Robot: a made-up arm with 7 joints.
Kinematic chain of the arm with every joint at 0, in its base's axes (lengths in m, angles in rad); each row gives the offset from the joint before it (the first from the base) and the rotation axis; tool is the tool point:
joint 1: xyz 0 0 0.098 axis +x
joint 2: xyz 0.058 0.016 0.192 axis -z
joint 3: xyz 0 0.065 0.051 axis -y
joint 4: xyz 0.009 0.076 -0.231 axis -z
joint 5: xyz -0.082 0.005 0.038 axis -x
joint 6: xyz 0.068 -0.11 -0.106 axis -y
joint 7: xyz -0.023 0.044 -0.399 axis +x
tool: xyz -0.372 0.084 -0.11
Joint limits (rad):
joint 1: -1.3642..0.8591
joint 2: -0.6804..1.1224
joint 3: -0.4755..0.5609
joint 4: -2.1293..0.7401
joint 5: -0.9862..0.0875
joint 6: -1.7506..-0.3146
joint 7: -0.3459..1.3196
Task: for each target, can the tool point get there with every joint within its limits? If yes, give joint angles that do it. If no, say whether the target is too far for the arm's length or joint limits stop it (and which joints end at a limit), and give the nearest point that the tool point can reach.
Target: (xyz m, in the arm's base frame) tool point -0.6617 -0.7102 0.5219
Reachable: no: joint limits stop it (at a limit: joint 2, joint 3, joint 5, joint 6, joint 7) | nearest point -0.4960 -0.4778 0.3832 | short by 0.317 m
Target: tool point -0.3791 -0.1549 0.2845
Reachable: yes | joints -0.7230 -0.4159 0.1601 -0.4120 -0.8251 -1.0447 0.7905
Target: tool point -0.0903 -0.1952 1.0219
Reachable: no: joint limits stop it (at a limit: joint 1, joint 3, joint 5, joint 7) | nearest point -0.0685 -0.1156 0.8451 | short by 0.195 m
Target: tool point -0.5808 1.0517 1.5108
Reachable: no: too far | nearest point -0.2507 0.5409 0.7634 | short by 0.964 m
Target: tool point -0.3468 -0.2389 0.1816
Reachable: yes | joints 0.2693 -0.5285 0.3055 -0.0237 -0.7237 -1.5080 0.5808
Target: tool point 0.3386 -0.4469 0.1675
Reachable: yes | joints 0.0828 -0.2537 0.4620 -1.7037 -0.7838 -1.0693 -0.0855
